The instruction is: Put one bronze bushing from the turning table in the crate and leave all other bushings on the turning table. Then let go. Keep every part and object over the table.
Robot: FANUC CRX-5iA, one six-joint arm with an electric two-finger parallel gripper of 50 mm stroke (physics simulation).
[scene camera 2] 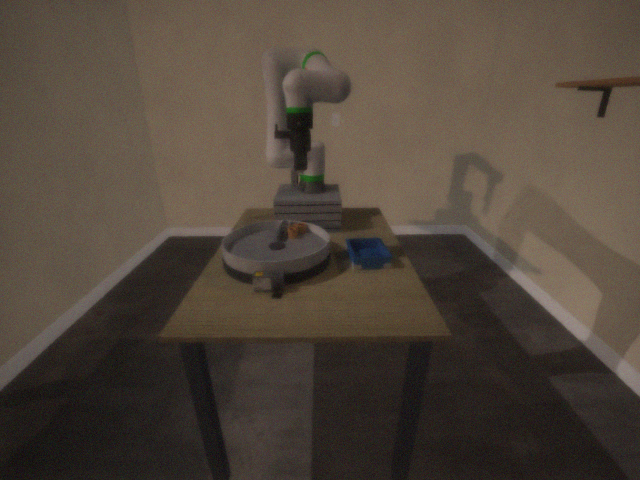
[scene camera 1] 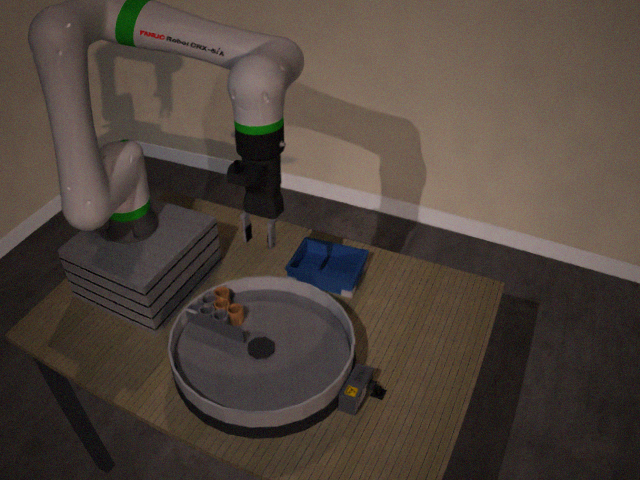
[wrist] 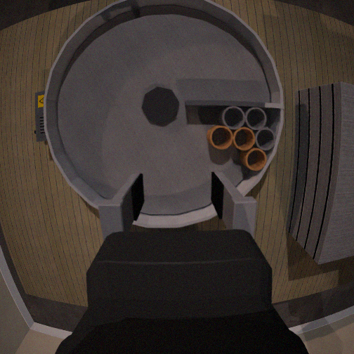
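Seen in the pictures: gripper, fingertip midpoint: (scene camera 2: 294, 186) (scene camera 1: 260, 242); arm's base at its link origin: (scene camera 2: 312, 190) (scene camera 1: 132, 227).
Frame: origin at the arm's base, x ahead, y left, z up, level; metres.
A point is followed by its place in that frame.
Note:
Three bronze bushings stand in a cluster on the turning table (scene camera 1: 258, 417) {z -0.087, x 0.511, y -0.408 m} (scene camera 2: 258, 263) {z -0.080, x 0.645, y -0.278 m} (wrist: 160, 220): one nearest the hub (scene camera 1: 236, 318) {z -0.087, x 0.366, y -0.154 m} (wrist: 212, 142), a middle one (scene camera 1: 221, 306) {z -0.099, x 0.310, y -0.116 m} (wrist: 244, 148) and one near the rim wall (scene camera 1: 222, 296) {z -0.073, x 0.312, y -0.107 m} (wrist: 244, 160). Several-sided contact is too small to judge. Three grey bushings stand beside them, one of them at the divider (scene camera 1: 220, 318) {z -0.100, x 0.323, y -0.154 m} (wrist: 233, 128). The blue crate (scene camera 1: 330, 282) {z -0.130, x 0.534, y 0.077 m} (scene camera 2: 368, 255) {z -0.160, x 0.493, y 0.160 m} looks empty. My gripper (scene camera 1: 259, 242) {z 0.129, x 0.432, y -0.127 m} (scene camera 2: 297, 184) {z 0.129, x 0.432, y -0.127 m} (wrist: 177, 186) is open and empty, high above the table, with the bronze bushings ahead and right in the wrist view.
An upright divider (scene camera 1: 214, 328) {z -0.097, x 0.324, y -0.192 m} (wrist: 225, 103) runs beside the bushings toward the dark hub (scene camera 1: 261, 347) {z -0.103, x 0.448, y -0.211 m} (wrist: 160, 106). The layered robot pedestal (scene camera 1: 139, 263) {z 0.000, x 0.101, y -0.130 m} (wrist: 335, 175) stands beside the turning table. A grey box with a yellow label (scene camera 1: 354, 395) {z -0.106, x 0.680, y -0.286 m} (scene camera 2: 262, 282) {z -0.127, x 0.693, y -0.268 m} sits at its outer side.

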